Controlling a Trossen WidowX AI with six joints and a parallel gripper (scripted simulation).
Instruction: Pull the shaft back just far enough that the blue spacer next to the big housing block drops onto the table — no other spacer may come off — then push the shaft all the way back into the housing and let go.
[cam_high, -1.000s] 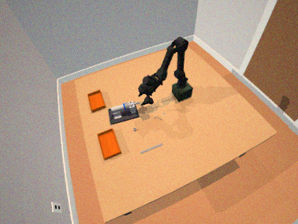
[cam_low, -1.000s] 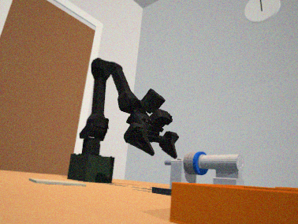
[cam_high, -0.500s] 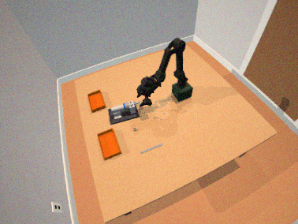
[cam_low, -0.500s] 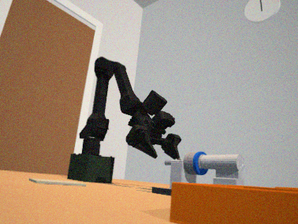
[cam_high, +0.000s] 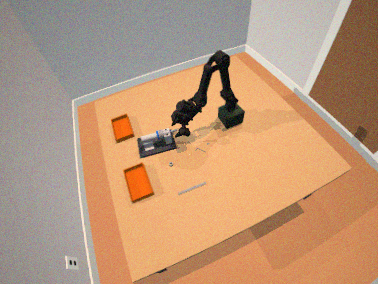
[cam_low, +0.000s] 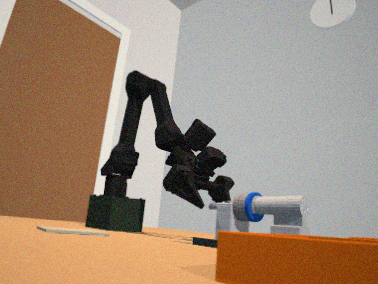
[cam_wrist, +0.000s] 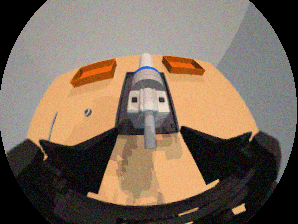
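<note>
Right now my gripper tip is 60 mm short of the grey shaft, 20 mm to the left of it and 10 mm below it. Round my gripper tip: blue spacer 90 mm ahead, 30 mm to the right, 10 mm above; grey spacer 80 mm ahead, 30 mm to the right, 10 mm above; fixture 120 mm ahead, 40 mm to the right, 20 mm below.
</note>
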